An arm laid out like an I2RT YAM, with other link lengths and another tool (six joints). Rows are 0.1 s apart.
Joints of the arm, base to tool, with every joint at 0 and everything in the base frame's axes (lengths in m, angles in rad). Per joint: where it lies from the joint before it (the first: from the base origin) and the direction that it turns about. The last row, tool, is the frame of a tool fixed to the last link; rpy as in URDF.
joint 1: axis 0 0 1 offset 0 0 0.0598
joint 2: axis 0 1 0 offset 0.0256 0.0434 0.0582
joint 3: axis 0 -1 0 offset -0.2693 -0.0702 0
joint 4: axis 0 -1 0 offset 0.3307 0.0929 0.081
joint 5: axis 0 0 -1 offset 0.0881 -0.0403 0.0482
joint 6: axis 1 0 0 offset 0.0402 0 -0.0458
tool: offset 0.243 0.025 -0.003 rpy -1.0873 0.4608 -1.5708
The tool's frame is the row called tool.
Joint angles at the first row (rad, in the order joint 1, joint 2, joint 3, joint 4, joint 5, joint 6):
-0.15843 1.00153 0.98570 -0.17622 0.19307 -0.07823
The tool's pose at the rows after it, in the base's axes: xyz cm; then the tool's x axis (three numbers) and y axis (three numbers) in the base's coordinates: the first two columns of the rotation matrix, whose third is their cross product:
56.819 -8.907 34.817 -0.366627 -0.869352 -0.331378 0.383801 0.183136 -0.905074
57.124 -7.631 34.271 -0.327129 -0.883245 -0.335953 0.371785 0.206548 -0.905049
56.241 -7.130 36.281 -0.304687 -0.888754 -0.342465 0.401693 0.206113 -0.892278
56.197 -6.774 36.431 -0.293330 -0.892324 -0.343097 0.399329 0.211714 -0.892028
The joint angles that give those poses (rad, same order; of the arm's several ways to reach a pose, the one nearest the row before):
-0.15866 0.99556 0.98197 -0.17505 0.17132 -0.08434
-0.15908 0.99411 0.96962 -0.16800 0.12430 -0.08741
-0.15801 0.95391 0.96828 -0.17032 0.11390 -0.08897
-0.15844 0.95114 0.97111 -0.17558 0.10090 -0.09036

